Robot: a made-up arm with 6 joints.
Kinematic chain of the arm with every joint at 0, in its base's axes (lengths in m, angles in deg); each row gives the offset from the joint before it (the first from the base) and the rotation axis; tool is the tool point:
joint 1: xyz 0 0 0.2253 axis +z
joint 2: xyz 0 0 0 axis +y
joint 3: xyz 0 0 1.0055 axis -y
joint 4: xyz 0 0 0 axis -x
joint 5: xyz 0.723 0 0 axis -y
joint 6: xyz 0 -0.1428 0 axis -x
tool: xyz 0 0 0
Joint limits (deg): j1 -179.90..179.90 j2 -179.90..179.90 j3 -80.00..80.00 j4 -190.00..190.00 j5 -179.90..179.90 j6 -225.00..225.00
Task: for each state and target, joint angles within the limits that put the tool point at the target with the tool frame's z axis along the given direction. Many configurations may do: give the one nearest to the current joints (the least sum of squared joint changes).
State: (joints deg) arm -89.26 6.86 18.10 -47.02 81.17 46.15
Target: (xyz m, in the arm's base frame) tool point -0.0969 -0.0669 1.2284 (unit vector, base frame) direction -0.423 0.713 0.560
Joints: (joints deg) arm -75.76 -40.18 -14.23 -39.38 30.22 21.02
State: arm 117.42 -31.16 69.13 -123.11 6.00 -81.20
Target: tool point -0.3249 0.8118 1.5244 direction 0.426 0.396 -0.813
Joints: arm 110.26 11.97 48.34 -99.56 24.57 -43.44
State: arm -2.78 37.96 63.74 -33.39 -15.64 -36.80
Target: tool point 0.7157 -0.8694 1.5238 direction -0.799 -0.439 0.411
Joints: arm -44.04 33.87 78.66 -26.89 -6.83 -34.00
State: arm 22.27 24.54 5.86 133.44 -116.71 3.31
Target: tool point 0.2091 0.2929 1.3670 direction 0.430 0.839 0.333
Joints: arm 36.88 -20.82 -12.03 139.63 -82.60 -26.36
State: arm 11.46 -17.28 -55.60 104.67 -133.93 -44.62
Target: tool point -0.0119 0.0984 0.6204 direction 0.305 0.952 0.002
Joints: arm 52.70 -28.07 -80.00 118.94 -96.59 -54.31
